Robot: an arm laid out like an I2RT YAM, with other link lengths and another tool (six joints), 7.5 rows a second.
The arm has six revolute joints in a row. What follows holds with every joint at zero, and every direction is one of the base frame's.
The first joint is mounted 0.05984 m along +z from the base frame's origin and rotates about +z.
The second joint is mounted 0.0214 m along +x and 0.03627 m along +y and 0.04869 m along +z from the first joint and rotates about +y.
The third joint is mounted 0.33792 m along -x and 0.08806 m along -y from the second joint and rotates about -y.
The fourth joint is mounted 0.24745 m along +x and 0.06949 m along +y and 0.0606 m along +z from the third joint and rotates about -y.
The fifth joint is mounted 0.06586 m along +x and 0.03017 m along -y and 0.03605 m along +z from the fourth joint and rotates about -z.
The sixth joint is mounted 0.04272 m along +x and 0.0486 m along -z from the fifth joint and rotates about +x.
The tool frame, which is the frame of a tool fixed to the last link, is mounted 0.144 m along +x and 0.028 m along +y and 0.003 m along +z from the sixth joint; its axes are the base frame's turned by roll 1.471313, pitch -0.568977 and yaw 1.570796 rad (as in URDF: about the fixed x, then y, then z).
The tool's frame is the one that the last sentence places.
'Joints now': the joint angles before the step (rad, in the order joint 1, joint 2, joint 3, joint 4, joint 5, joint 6). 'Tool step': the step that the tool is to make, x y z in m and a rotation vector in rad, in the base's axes. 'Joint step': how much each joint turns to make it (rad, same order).
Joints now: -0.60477, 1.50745, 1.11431, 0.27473, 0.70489, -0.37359
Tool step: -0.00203, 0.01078, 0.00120, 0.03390, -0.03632, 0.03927
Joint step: 0.00028, -0.03659, -0.00984, -0.05113, -0.04499, 0.05546
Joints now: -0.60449, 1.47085, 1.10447, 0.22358, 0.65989, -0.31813
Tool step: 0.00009, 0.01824, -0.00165, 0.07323, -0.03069, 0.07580
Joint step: -0.00030, -0.04799, 0.00535, -0.11463, -0.08841, 0.07763
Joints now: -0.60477, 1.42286, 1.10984, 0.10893, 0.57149, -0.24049
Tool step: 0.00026, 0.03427, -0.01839, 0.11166, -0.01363, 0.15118
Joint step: -0.00861, -0.07291, -0.04783, -0.10813, -0.17920, 0.06486
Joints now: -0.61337, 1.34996, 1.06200, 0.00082, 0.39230, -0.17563
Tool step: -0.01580, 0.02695, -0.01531, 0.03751, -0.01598, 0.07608
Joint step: -0.01167, -0.09229, -0.10522, -0.00040, -0.09552, 0.01349
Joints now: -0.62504, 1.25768, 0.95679, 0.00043, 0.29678, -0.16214
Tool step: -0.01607, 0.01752, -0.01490, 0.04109, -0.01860, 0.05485
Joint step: -0.03642, -0.07151, -0.08449, -0.00041, -0.10031, 0.01483
